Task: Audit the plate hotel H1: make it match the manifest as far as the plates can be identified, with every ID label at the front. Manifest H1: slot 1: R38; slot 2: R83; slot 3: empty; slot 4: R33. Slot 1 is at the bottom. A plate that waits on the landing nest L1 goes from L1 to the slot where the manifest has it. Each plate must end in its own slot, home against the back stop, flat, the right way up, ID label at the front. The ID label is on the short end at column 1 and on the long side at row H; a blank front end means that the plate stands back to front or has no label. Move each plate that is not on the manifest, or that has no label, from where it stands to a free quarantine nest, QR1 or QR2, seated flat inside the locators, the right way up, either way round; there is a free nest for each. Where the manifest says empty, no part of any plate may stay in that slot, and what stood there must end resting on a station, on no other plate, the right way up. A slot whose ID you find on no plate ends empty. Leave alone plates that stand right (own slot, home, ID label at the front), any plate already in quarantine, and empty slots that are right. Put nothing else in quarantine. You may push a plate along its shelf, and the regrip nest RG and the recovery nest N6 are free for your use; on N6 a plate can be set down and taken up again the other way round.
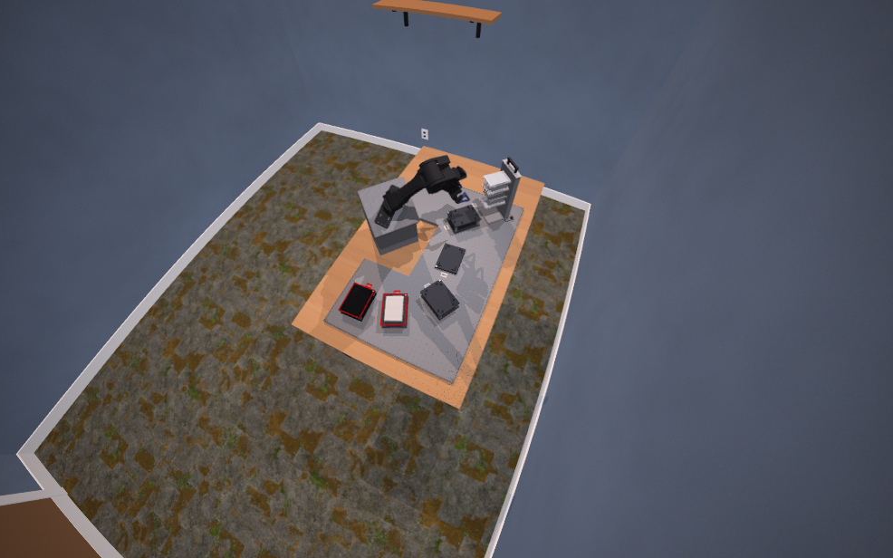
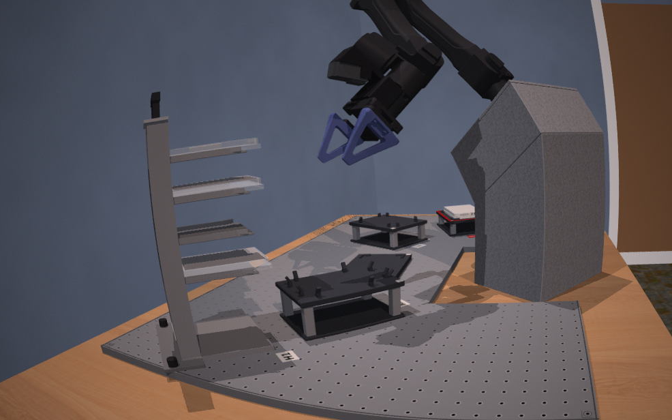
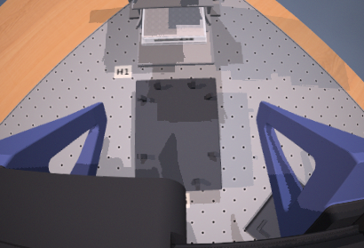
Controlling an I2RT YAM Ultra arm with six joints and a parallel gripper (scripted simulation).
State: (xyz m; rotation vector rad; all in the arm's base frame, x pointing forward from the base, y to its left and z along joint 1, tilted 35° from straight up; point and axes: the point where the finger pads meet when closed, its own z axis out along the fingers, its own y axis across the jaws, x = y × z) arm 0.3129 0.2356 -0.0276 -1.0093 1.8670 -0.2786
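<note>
My hand is 210 mm short of the plate hotel H1, 160 mm to the right of it and 80 mm above it. Also, from my hand: flat nest N6: 10 mm behind, 250 mm to the right, 240 mm below; H1 tag: 50 mm ahead, 160 mm to the left, 240 mm below; regrip nest RG: 10 mm ahead, 10 mm to the left, 190 mm below.
</note>
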